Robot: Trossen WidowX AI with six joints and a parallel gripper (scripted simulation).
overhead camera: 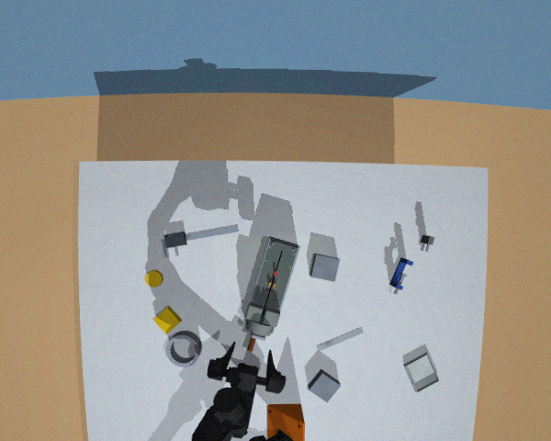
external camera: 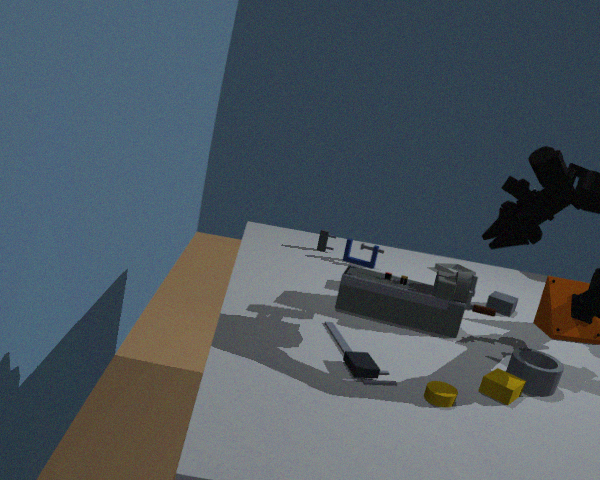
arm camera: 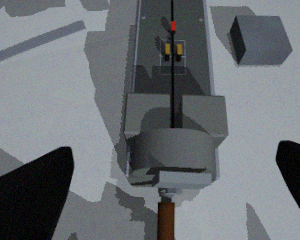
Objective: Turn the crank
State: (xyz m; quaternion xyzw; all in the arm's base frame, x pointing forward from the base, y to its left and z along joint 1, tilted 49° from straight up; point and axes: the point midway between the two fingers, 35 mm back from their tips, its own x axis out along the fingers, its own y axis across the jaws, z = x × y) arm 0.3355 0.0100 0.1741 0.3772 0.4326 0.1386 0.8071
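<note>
Now: the brown crank handle 40 mm behind my gripper tip and 140 mm below it. Round my gripper tip: flat grey bar: 10 mm behind, 270 mm to the right, 200 mm below; red pointer: 180 mm ahead, 40 mm to the right, 120 mm below; yellow block: 20 mm behind, 260 mm to the left, 190 mm below.
</note>
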